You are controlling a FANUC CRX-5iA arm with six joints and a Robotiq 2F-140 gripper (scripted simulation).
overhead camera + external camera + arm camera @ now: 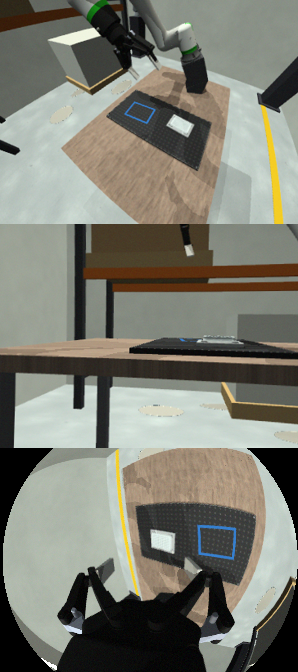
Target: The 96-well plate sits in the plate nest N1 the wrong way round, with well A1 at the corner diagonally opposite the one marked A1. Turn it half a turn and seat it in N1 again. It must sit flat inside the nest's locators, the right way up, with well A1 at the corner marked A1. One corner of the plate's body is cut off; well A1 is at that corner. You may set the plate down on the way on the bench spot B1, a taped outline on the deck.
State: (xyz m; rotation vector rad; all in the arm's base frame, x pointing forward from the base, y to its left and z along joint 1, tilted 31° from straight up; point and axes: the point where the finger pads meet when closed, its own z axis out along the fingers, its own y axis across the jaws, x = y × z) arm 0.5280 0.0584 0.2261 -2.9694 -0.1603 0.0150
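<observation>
My gripper is now 360 mm above the white 96-well plate, 220 mm to the right of it and 100 mm past it. Round my hand: grey plate nest N1: 370 mm below, 220 mm to the left, 100 mm behind.
</observation>
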